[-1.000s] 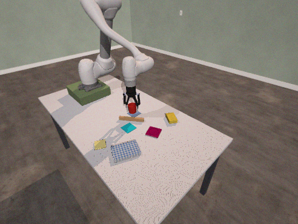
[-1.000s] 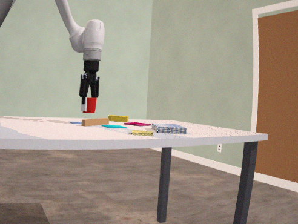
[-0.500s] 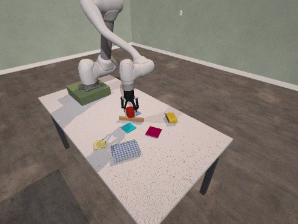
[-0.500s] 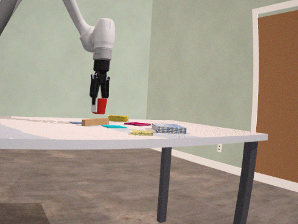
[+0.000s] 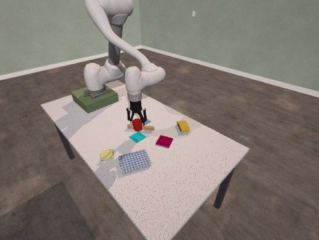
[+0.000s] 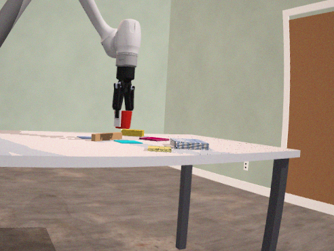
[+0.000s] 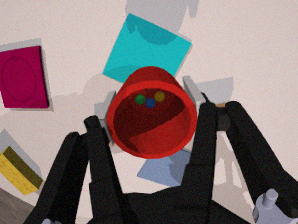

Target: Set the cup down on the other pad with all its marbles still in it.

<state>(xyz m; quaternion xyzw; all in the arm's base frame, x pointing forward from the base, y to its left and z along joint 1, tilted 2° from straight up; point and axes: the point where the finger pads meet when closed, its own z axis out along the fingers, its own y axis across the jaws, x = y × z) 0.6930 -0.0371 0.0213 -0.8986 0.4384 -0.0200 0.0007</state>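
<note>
The blue marble is 2 cm below my hand and 1 cm to the left of it. Also, from my hand: red cup (2 cm below); wooden rail (8 cm below, 6 cm to the left, 4 cm behind); teal pad (10 cm below, 2 cm to the right, 2 cm ahead).
</note>
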